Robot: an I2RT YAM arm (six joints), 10 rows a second.
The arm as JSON. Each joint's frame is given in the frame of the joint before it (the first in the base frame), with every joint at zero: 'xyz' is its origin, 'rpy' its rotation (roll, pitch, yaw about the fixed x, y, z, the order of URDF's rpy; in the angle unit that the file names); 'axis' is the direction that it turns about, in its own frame. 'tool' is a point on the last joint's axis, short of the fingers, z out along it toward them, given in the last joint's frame.
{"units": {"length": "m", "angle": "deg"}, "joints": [
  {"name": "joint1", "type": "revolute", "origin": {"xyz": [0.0, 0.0, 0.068], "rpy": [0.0, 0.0, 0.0]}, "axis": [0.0, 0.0, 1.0]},
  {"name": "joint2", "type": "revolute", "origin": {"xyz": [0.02, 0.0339, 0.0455], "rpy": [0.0, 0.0, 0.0]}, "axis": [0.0, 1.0, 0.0]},
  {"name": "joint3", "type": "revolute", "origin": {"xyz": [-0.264, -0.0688, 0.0], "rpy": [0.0, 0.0, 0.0]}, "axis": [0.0, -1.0, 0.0]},
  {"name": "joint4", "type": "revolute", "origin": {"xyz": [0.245, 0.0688, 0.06], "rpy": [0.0, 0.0, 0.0]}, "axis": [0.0, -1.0, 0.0]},
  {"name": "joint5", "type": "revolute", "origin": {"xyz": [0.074, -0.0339, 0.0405], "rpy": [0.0, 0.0, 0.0]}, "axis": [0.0, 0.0, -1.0]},
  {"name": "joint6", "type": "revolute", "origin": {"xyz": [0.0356, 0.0, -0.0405], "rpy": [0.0, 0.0, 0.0]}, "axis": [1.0, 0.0, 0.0]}
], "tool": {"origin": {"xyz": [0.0, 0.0, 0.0], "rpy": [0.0, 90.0, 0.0]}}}
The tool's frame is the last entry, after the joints.
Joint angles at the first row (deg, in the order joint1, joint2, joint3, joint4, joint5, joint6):
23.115, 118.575, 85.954, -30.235, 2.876, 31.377
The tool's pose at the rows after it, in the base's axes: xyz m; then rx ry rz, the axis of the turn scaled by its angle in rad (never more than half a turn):
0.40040 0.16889 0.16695 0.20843 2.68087 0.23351
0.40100 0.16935 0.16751 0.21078 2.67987 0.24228
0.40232 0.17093 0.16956 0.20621 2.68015 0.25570
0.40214 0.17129 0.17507 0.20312 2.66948 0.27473
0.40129 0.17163 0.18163 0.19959 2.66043 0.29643
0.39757 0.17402 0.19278 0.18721 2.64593 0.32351
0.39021 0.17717 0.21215 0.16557 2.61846 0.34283
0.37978 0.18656 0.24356 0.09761 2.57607 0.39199
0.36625 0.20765 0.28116 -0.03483 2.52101 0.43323
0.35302 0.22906 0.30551 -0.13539 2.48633 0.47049
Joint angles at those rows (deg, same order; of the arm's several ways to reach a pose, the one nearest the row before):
23.114, 118.476, 85.975, -30.452, 2.976, 31.289
23.115, 118.539, 86.173, -30.419, 2.687, 31.459
23.196, 118.721, 86.902, -30.770, 2.173, 31.465
23.208, 118.096, 87.087, -30.740, 1.676, 31.488
23.241, 117.305, 87.281, -30.935, 1.042, 31.552
23.675, 115.771, 87.370, -31.384, 0.437, 31.652
24.462, 113.084, 87.600, -32.528, 0.510, 31.552
26.138, 109.835, 89.575, -34.697, -0.277, 30.566
29.515, 107.748, 94.427, -38.123, -0.436, 28.084
32.932, 107.227, 98.690, -40.779, -0.537, 26.898

